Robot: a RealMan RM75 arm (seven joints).
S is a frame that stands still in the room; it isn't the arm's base.
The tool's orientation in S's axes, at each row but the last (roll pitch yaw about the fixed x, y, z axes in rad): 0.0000, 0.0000, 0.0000; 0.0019, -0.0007, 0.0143; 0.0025, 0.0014, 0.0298; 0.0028, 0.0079, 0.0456; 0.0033, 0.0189, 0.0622; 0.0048, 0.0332, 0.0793; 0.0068, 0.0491, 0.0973; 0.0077, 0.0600, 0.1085
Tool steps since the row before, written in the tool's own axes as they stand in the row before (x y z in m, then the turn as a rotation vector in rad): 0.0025, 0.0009, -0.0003, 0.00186, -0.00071, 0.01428; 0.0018, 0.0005, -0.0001, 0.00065, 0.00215, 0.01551; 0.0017, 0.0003, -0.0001, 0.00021, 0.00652, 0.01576; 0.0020, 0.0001, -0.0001, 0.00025, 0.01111, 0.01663; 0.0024, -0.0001, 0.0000, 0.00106, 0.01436, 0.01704; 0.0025, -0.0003, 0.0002, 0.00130, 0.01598, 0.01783; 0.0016, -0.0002, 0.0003, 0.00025, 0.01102, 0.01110; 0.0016, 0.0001, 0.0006, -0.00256, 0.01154, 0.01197
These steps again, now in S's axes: 0.0025, 0.0009, -0.0003, 0.00186, -0.00071, 0.01428; 0.0018, 0.0005, -0.0001, 0.00061, 0.00213, 0.01551; 0.0017, 0.0004, -0.0001, 0.00004, 0.00648, 0.01578; 0.0020, 0.0002, -0.0001, -0.00012, 0.01107, 0.01666; 0.0024, 0.0000, 0.0000, 0.00049, 0.01436, 0.01706; 0.0025, -0.0001, 0.0001, 0.00063, 0.01599, 0.01785; 0.0016, 0.0000, 0.0002, -0.00027, 0.01097, 0.01115; 0.0016, 0.0003, 0.0005, -0.00306, 0.01118, 0.01219
